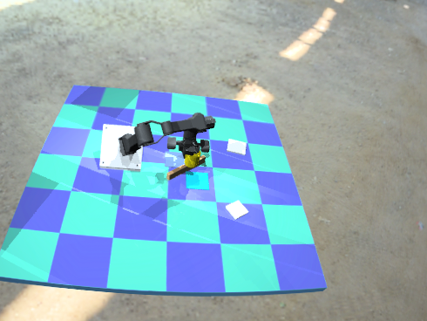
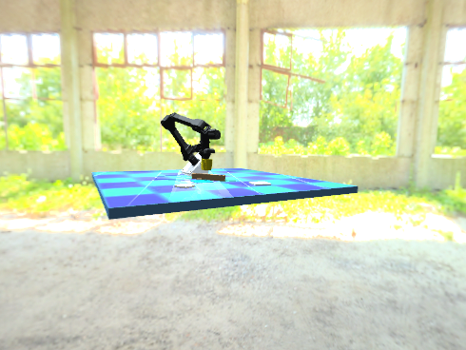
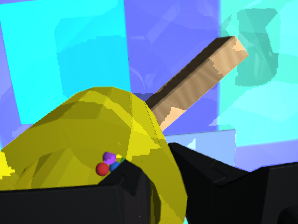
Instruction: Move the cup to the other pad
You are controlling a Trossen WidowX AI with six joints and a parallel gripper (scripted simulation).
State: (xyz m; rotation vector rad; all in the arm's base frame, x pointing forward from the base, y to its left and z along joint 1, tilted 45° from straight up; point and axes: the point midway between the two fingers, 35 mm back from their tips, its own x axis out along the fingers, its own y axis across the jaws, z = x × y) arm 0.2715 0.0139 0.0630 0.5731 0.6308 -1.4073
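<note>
The cyan pad lies 7 cm ahead of my gripper tip, 4 cm to the right of it and 10 cm below it. The rest, counted from my gripper tip: yellow cup: 2 cm ahead; wooden bar: 1 cm ahead, 2 cm to the left, 9 cm below.
</note>
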